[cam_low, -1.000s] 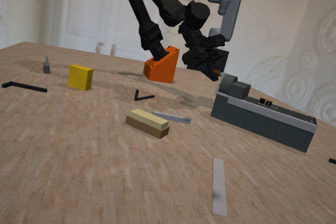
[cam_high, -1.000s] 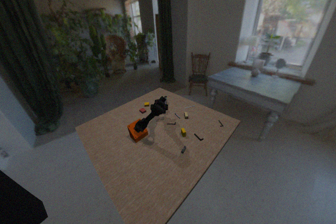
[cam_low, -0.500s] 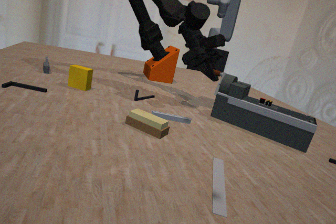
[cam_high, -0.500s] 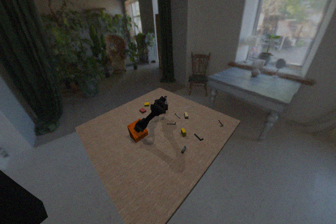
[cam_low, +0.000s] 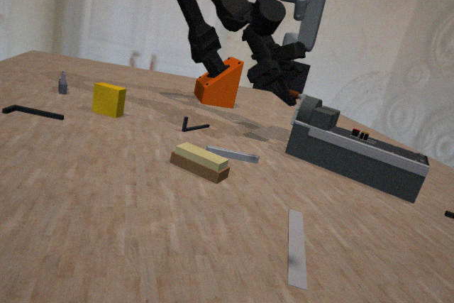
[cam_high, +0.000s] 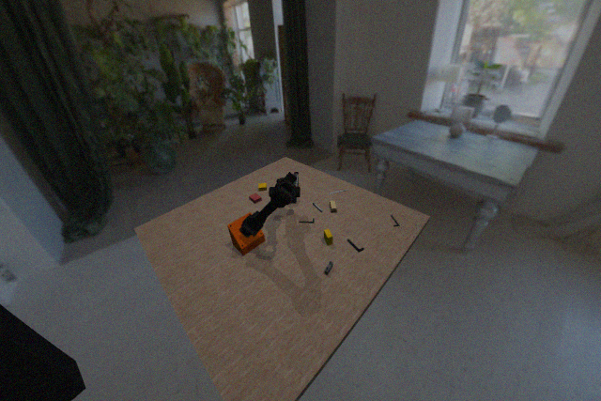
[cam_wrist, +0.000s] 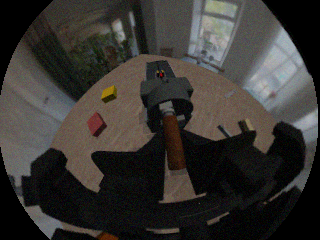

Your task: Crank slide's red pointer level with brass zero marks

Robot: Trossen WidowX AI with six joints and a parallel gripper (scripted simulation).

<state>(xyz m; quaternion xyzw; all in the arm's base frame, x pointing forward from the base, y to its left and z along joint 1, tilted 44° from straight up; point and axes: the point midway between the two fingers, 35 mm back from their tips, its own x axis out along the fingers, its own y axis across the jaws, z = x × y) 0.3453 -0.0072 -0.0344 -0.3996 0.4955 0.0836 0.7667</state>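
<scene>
Right now the brown crank handle is 2 cm behind my gripper tip, 2 cm above it and 1 cm to the right of it. The rest, counted from my gripper tip: red pointer (13 cm ahead, 7 cm to the left, 1 cm below); red block (24 cm to the left, 8 cm below, 7 cm behind); grey bar (18 cm to the right, 9 cm below, 9 cm ahead).
</scene>
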